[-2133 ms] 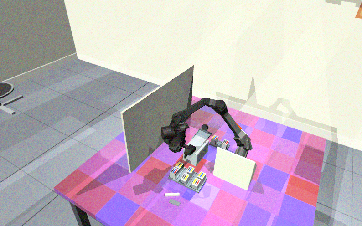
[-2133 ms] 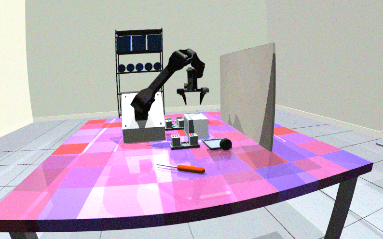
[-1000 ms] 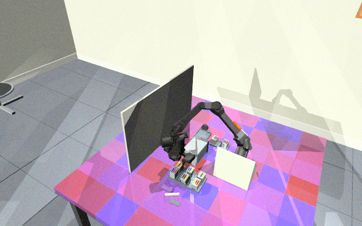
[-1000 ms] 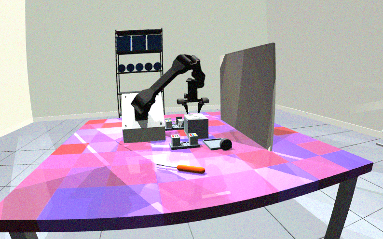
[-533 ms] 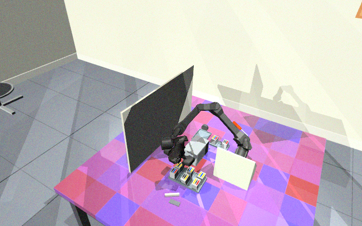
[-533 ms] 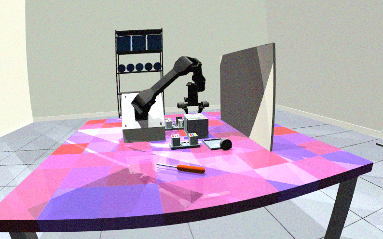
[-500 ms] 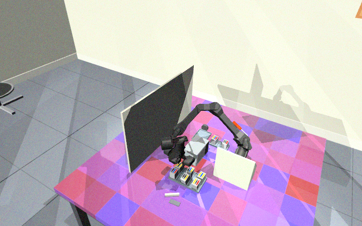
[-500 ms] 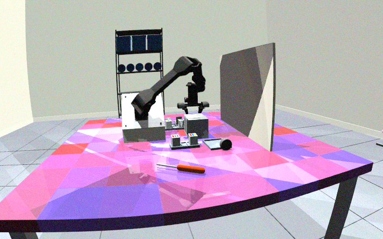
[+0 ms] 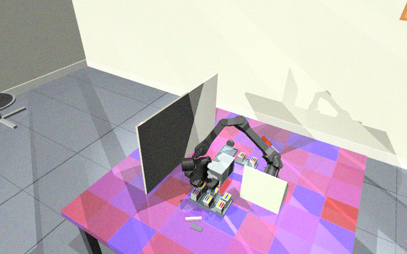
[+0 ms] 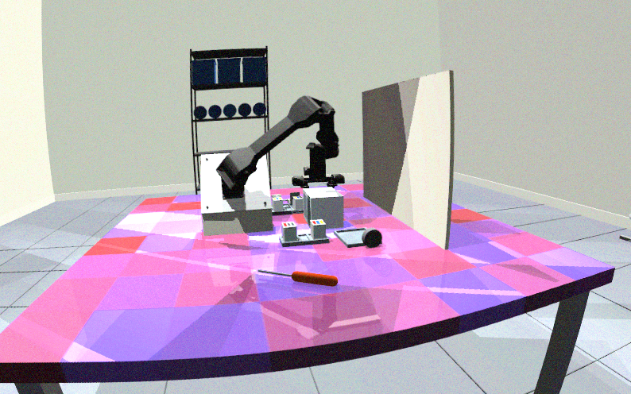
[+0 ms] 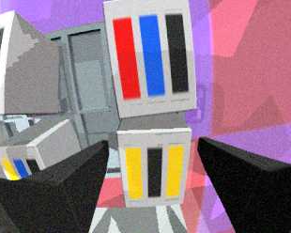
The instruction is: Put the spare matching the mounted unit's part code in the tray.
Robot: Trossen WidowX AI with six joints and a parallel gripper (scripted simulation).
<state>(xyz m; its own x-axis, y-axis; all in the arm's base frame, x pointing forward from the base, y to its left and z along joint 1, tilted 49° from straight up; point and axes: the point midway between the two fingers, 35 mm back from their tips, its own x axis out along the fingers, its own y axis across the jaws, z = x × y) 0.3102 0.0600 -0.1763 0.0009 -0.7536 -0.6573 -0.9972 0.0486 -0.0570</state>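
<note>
The grey tray is 2 cm ahead of my gripper tip, 36 cm to the right of it and 2 cm below it. From my gripper tip the other things lie so: mounted unit: 3 cm behind, 16 cm to the right, 3 cm above; then tall grey panel: 23 cm ahead, 18 cm to the right, 20 cm above; then dark cylinder: 3 cm ahead, 44 cm to the right.
</note>
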